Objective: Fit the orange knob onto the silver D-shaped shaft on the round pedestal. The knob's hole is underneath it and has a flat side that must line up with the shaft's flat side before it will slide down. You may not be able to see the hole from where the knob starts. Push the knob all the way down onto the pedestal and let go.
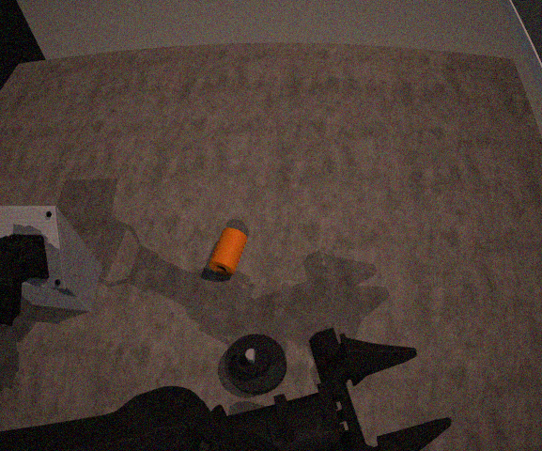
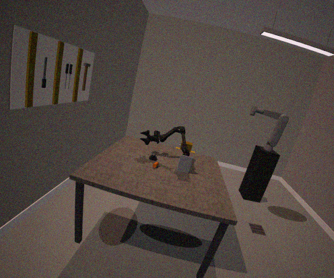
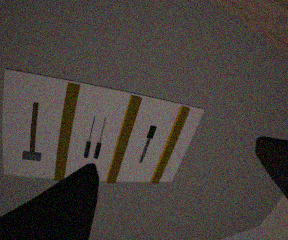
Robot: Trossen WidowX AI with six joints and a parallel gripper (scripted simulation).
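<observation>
The orange knob is 25 cm behind my gripper tip, 26 cm to the left of it and 18 cm below it. From my gripper tip the other things lie so: D-shaft pedestal (20 cm behind, 7 cm to the left, 17 cm below).
</observation>
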